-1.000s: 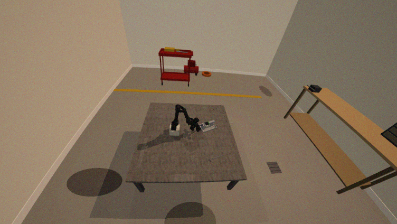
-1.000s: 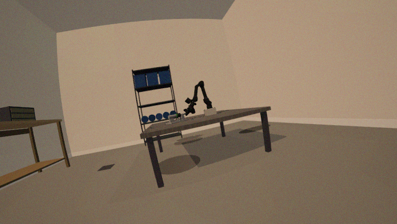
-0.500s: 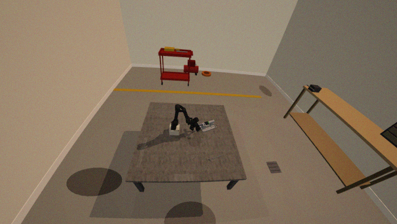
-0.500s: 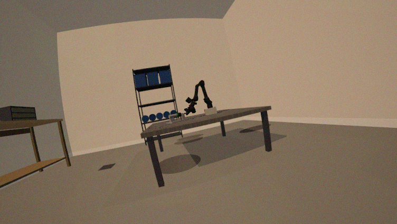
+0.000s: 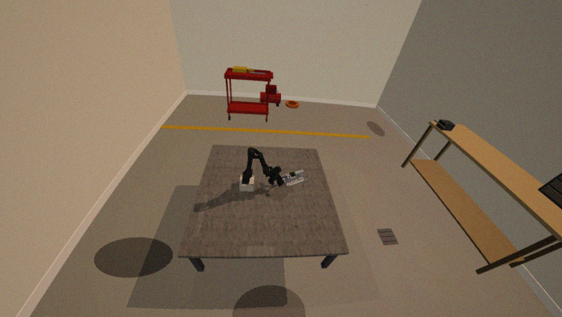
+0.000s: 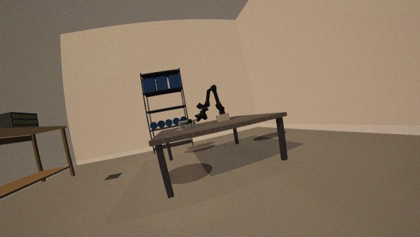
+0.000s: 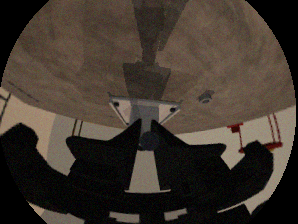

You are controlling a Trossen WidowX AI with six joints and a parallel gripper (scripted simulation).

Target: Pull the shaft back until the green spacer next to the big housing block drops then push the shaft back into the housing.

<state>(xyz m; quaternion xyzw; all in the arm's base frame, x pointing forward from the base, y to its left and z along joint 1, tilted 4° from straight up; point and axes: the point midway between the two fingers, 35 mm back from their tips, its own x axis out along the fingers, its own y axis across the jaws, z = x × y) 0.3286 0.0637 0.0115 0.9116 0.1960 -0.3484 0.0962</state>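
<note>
Right now the shaft is 6 cm ahead of my gripper tip, 3 cm to the left of it and 2 cm above it. From my gripper tip the other things lie so: small grey object 5 cm behind, 10 cm to the left, 5 cm below; green spacer 13 cm ahead, 6 cm to the left, 2 cm above.
</note>
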